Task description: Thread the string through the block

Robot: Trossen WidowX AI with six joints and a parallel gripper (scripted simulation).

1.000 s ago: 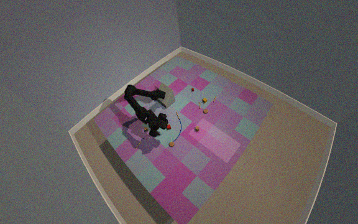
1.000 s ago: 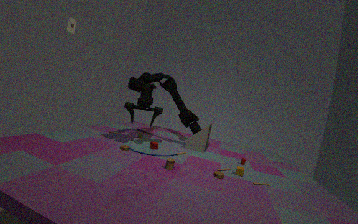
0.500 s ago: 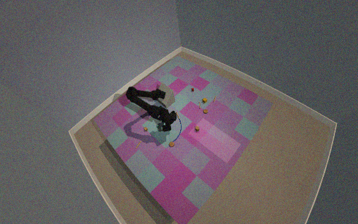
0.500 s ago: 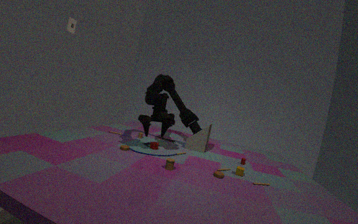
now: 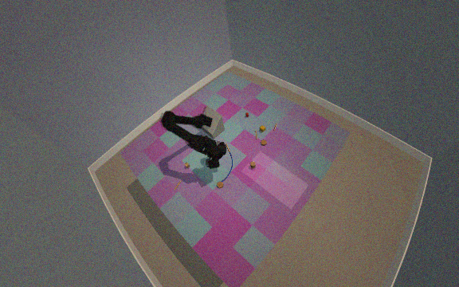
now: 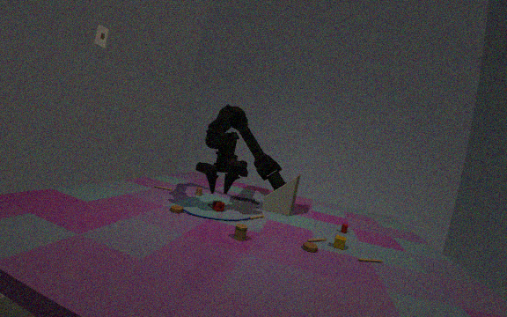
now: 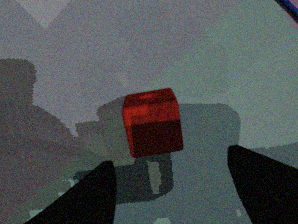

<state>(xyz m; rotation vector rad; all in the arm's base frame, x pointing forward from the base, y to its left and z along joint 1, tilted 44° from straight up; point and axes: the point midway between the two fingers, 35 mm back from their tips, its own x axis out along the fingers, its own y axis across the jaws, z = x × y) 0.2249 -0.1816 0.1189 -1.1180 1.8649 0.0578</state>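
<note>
The red block lies 5 cm below my gripper tip and 1 cm to the left of it. From my gripper tip the other things lie so: yellow cube (41 cm to the left, 11 cm ahead, 5 cm below).
</note>
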